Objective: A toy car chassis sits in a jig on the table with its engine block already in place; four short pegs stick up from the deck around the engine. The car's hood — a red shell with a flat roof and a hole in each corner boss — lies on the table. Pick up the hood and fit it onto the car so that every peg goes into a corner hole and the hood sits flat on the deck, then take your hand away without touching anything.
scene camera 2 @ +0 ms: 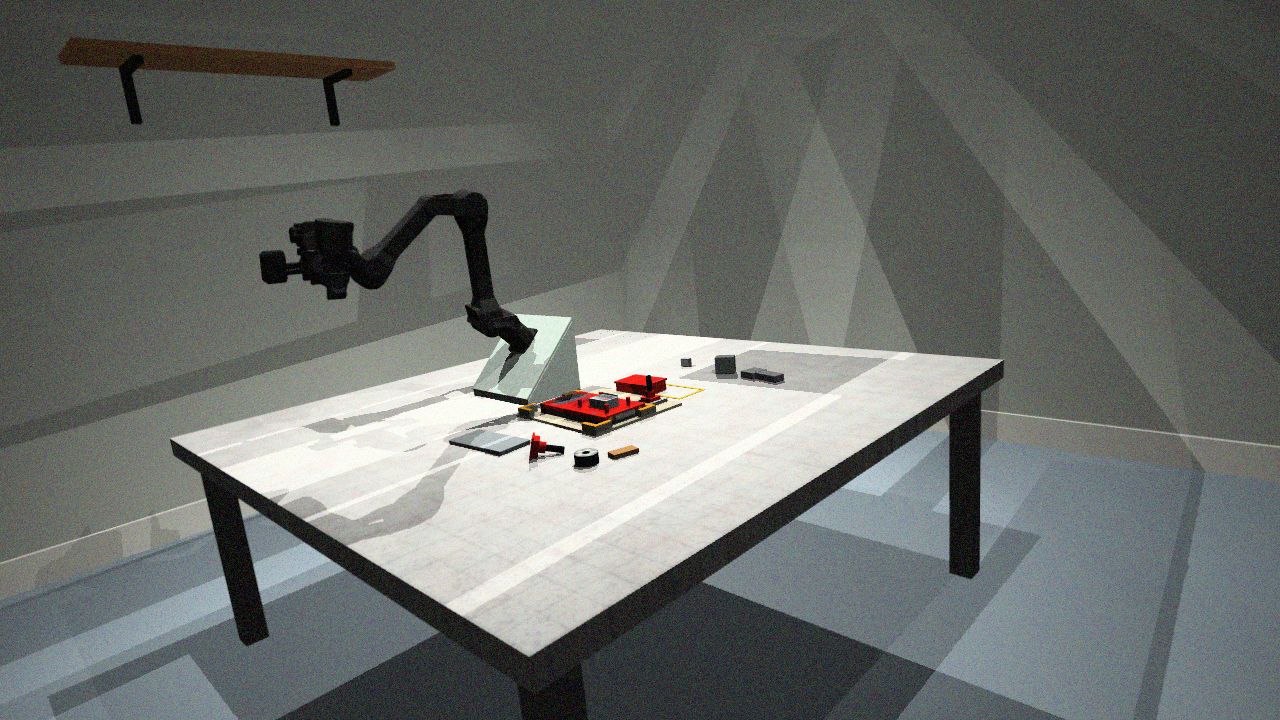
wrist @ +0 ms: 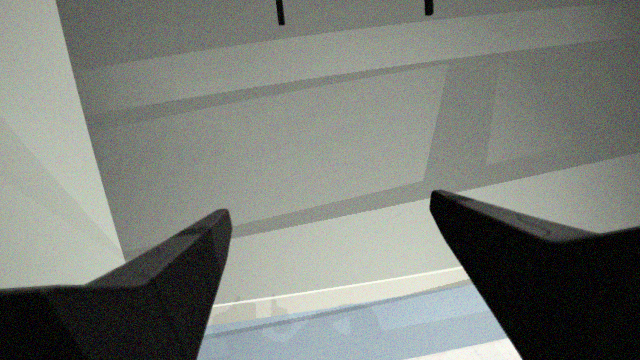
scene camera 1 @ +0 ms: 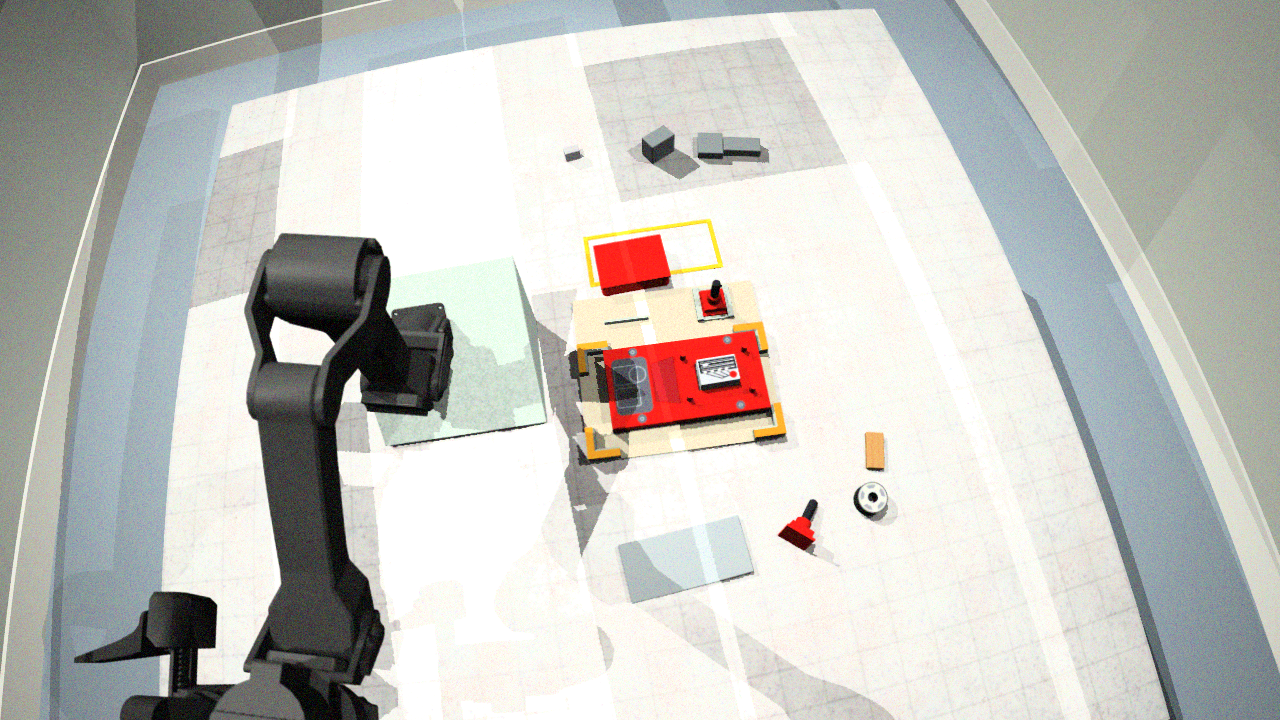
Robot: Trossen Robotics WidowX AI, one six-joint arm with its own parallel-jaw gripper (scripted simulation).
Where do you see a red hood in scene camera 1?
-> At 623,266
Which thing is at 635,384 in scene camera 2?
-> A red hood.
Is the gripper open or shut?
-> Open.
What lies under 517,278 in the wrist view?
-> The gripper.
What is the gripper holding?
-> Nothing.
